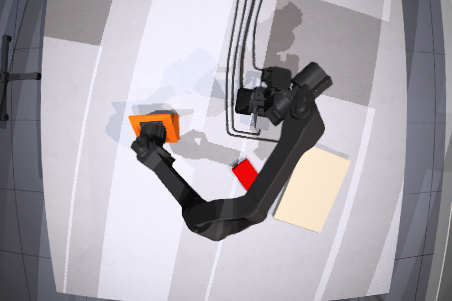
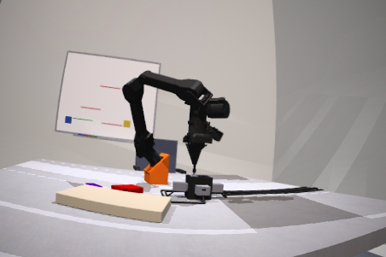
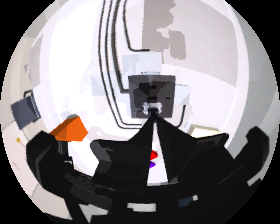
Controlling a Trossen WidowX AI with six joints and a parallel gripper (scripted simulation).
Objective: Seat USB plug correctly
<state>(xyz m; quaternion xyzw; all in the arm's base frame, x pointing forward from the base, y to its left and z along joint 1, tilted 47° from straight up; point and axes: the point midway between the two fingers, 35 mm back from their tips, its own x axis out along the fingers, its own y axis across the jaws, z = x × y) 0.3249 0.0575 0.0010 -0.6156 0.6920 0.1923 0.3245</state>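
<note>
Right now the small USB plug is 20 mm below my gripper tip. Round my gripper tip: beige block (270 mm to the right, 150 mm ahead, 100 mm below); then red block (210 mm to the right, 100 mm below, 60 mm behind); then purple piece (320 mm to the right, 110 mm below, 60 mm behind).
</note>
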